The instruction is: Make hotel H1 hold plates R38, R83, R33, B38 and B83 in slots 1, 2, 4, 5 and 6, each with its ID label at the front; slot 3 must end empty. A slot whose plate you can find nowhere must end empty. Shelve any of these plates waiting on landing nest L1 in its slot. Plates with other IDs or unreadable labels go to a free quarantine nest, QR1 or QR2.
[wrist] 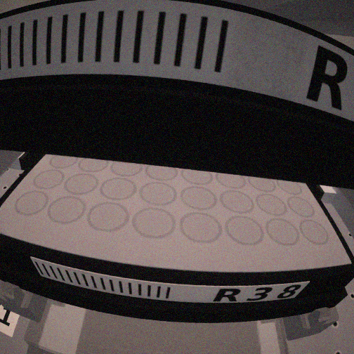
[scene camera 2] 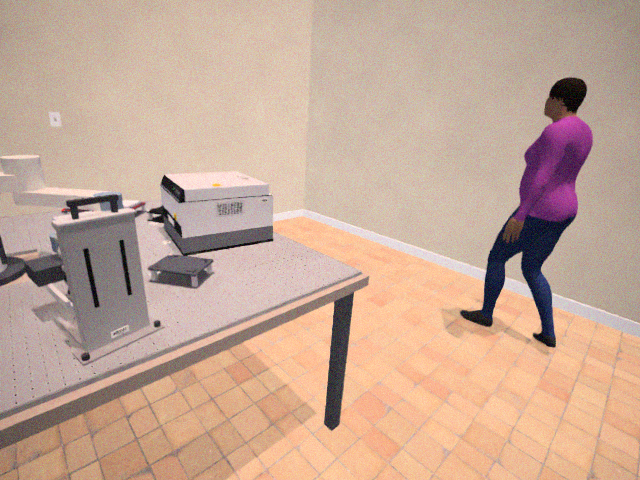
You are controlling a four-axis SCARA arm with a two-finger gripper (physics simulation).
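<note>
In the wrist view, plate R38 (wrist: 175, 252) lies level with its ID label facing the camera. My gripper (wrist: 167, 312) is open around it, a fingertip near each front side, with nothing gripped. Another dark plate (wrist: 165, 120) is close above R38; its label shows bars and a letter R, the rest cut off. A white tag ending in 1 (wrist: 8, 322) shows at the lower left. In scene camera 2, the grey hotel (scene camera 2: 111, 279) stands with its slotted panel toward the camera. Its slots and plates are hidden there, and I cannot tell which slot holds R38.
A dark low stand on short feet (scene camera 2: 180, 266) is right of the hotel. A white and grey boxy instrument (scene camera 2: 222, 214) stands behind it. The pale arm (scene camera 2: 64, 195) reaches behind the hotel. A person in a purple top (scene camera 2: 560, 165) is on the floor right of the table (scene camera 2: 289, 268).
</note>
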